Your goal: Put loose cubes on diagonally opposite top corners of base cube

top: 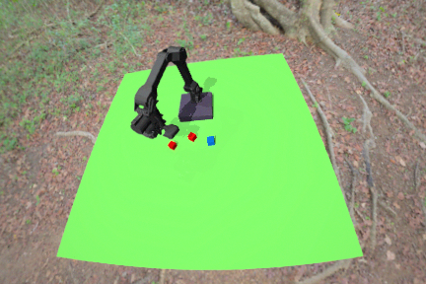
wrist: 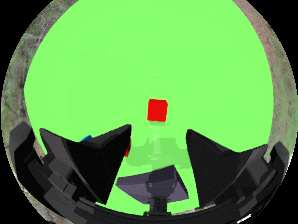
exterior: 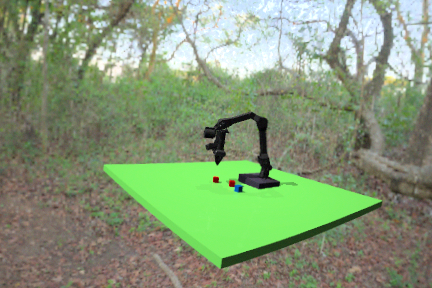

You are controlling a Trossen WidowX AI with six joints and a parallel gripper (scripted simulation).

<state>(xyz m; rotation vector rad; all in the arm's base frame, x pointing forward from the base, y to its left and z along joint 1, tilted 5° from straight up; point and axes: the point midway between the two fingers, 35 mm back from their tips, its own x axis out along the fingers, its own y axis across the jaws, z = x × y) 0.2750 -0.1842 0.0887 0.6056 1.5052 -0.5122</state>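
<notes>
Now: the blue base cube 3 cm ahead of my gripper tip, 21 cm to the left of it and 9 cm below it.
</notes>
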